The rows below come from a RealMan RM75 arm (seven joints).
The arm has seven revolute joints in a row. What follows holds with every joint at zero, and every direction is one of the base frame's. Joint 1 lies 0.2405 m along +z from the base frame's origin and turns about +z. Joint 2 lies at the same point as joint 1 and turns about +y. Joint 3 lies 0.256 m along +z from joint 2 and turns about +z. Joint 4 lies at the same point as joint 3 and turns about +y. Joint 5 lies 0.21 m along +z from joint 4 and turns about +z. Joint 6 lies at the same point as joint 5 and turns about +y. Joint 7 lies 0.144 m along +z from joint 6 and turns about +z. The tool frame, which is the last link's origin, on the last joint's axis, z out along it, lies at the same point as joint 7; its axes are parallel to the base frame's.
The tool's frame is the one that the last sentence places.
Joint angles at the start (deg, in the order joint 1, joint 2, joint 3, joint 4, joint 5, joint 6, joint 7):
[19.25 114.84 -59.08 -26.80 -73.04 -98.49 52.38]
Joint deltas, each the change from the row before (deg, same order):
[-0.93 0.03 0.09 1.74 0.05 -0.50 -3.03]
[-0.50 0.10 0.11 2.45 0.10 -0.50 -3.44]
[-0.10 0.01 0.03 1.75 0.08 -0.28 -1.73]
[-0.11 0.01 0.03 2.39 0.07 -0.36 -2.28]
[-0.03 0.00 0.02 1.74 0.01 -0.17 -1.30]
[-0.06 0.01 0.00 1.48 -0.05 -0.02 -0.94]
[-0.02 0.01 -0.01 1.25 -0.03 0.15 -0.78]
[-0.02 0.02 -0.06 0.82 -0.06 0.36 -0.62]
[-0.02 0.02 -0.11 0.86 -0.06 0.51 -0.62]
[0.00 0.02 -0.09 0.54 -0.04 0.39 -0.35]
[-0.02 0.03 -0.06 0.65 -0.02 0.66 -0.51]
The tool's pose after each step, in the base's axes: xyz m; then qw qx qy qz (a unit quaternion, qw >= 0). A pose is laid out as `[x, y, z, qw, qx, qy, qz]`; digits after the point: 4 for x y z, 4 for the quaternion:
[0.2756, 0.2708, 0.0178, 0.2210, -0.8718, 0.0776, 0.4303]
[0.2813, 0.2632, 0.0129, 0.2315, -0.8699, 0.0745, 0.4292]
[0.2843, 0.2591, 0.0097, 0.2357, -0.8686, 0.0760, 0.4293]
[0.2882, 0.2533, 0.0052, 0.2409, -0.8670, 0.0786, 0.4292]
[0.2908, 0.2494, 0.0018, 0.2433, -0.8659, 0.0832, 0.4291]
[0.2932, 0.2458, -0.0013, 0.2449, -0.8653, 0.0891, 0.4283]
[0.2954, 0.2432, -0.0041, 0.2467, -0.8650, 0.0947, 0.4266]
[0.2972, 0.2415, -0.0065, 0.2485, -0.8656, 0.0986, 0.4234]
[0.2992, 0.2399, -0.0092, 0.2505, -0.8666, 0.1034, 0.4190]
[0.3005, 0.2390, -0.0111, 0.2515, -0.8674, 0.1069, 0.4159]
[0.3026, 0.2380, -0.0134, 0.2543, -0.8684, 0.1114, 0.4109]

